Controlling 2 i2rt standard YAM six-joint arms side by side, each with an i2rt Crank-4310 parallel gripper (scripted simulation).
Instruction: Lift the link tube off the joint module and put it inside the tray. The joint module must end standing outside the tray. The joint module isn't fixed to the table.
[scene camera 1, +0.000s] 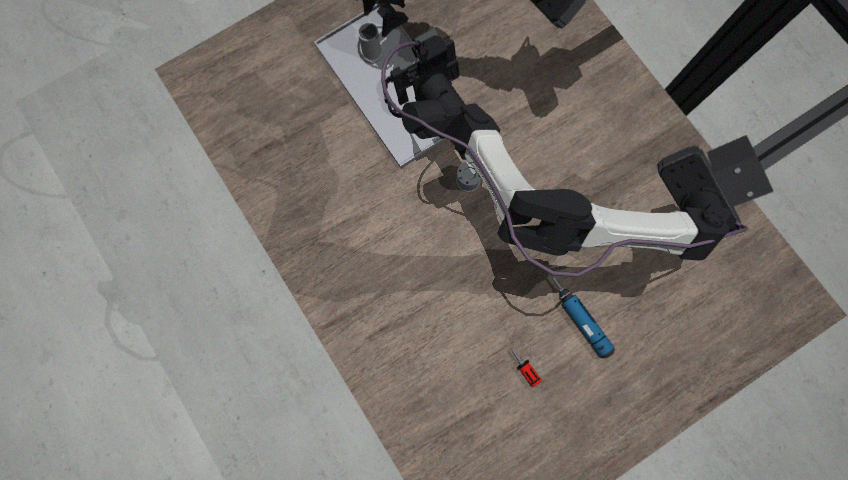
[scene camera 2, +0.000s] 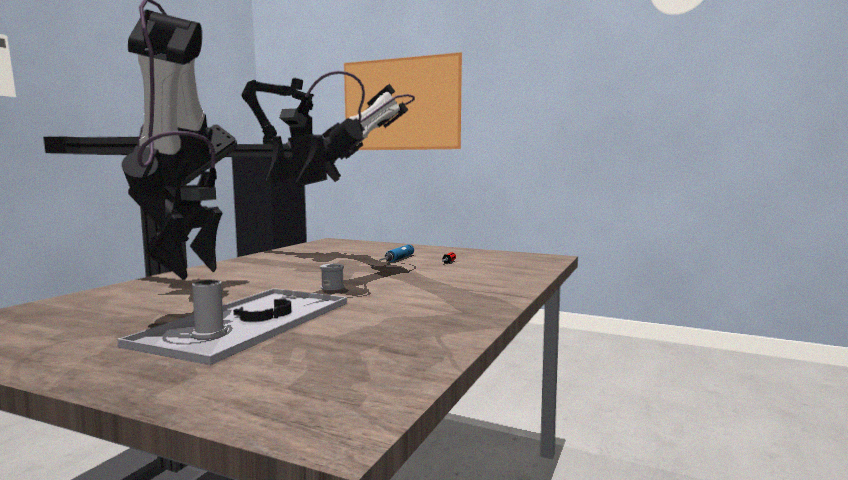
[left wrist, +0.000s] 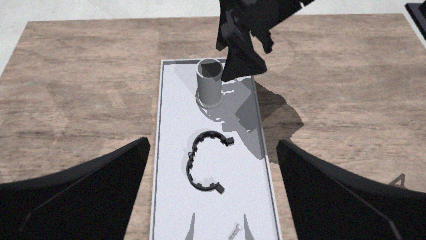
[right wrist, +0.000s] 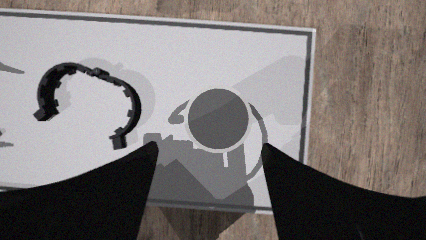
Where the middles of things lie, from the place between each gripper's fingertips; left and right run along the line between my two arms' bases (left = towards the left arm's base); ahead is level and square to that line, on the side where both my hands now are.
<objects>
The grey link tube (scene camera 2: 207, 295) lies 30 mm ahead of my right hand (scene camera 2: 201, 274) and 70 mm below it. From my right hand the other things lie so: tray (scene camera 2: 174, 339) 20 mm ahead, 100 mm to the left, 120 mm below; black clamp (right wrist: 50, 80) 30 mm ahead, 140 mm to the left, 110 mm below.
My left gripper (scene camera 2: 281, 183) is now 10 mm short of the black clamp, 80 mm to the left of it and 280 mm above it. From my left hand the other things lie so: tray 120 mm to the right, 290 mm below; then grey link tube 10 mm ahead, 220 mm to the right, 240 mm below.
</objects>
